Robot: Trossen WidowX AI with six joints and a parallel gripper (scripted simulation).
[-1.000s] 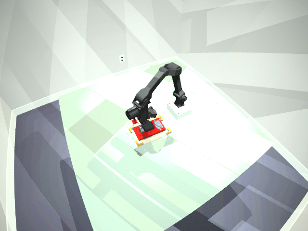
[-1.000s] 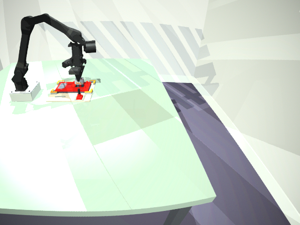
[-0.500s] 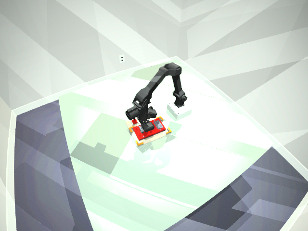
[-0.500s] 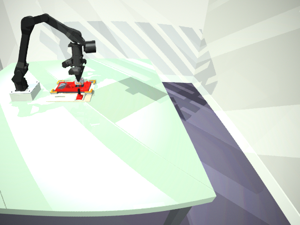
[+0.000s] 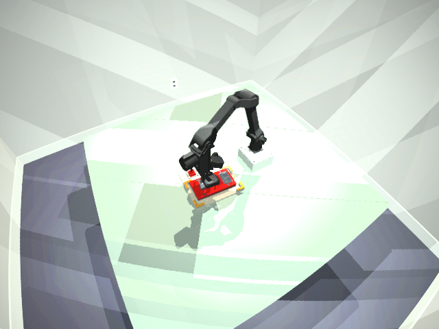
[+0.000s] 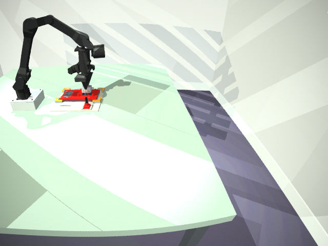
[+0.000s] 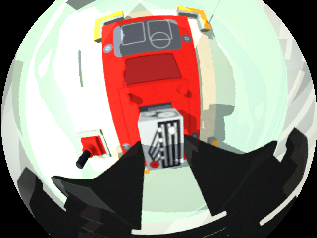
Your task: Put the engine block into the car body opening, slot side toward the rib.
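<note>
Now: the grey engine block 10 mm below my gripper tip.
</note>
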